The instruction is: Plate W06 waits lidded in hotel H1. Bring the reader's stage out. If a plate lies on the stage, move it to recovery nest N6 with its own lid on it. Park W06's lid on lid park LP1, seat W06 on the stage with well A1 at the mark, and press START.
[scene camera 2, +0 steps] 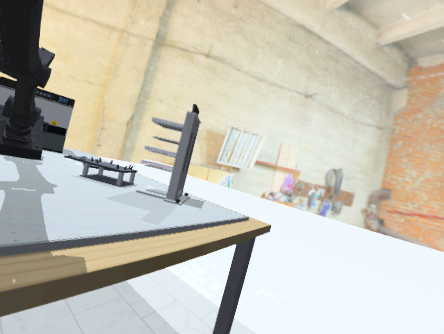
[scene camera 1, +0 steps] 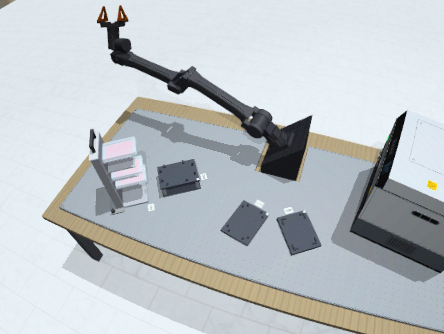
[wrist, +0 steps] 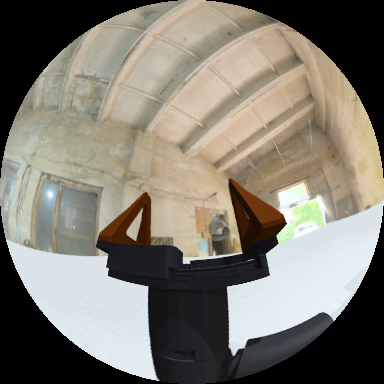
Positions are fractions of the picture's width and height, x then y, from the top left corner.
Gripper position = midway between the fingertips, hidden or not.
My gripper (wrist: 0.49, 0.49) is open, holding nothing. Further things: a rack post (scene camera 2: 0.40, 0.53) and a flat dark pad (scene camera 1: 0.67, 0.69).
